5 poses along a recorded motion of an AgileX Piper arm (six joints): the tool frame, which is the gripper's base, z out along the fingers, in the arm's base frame.
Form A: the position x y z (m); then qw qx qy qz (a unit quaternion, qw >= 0).
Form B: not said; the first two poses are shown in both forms.
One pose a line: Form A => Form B
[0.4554, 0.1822, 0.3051, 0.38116, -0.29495, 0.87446, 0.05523] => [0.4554, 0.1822, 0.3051, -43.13, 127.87, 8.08]
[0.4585, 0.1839, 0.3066, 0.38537, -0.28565, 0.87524, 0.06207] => [0.4585, 0.1839, 0.3066, -41.69, 127.73, 9.06]
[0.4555, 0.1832, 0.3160, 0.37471, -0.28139, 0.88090, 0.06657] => [0.4555, 0.1832, 0.3160, -41.27, 129.20, 9.76]
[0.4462, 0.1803, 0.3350, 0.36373, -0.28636, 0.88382, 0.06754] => [0.4462, 0.1803, 0.3350, -42.22, 130.31, 9.96]
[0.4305, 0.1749, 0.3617, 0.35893, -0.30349, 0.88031, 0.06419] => [0.4305, 0.1749, 0.3617, -44.85, 130.09, 9.49]
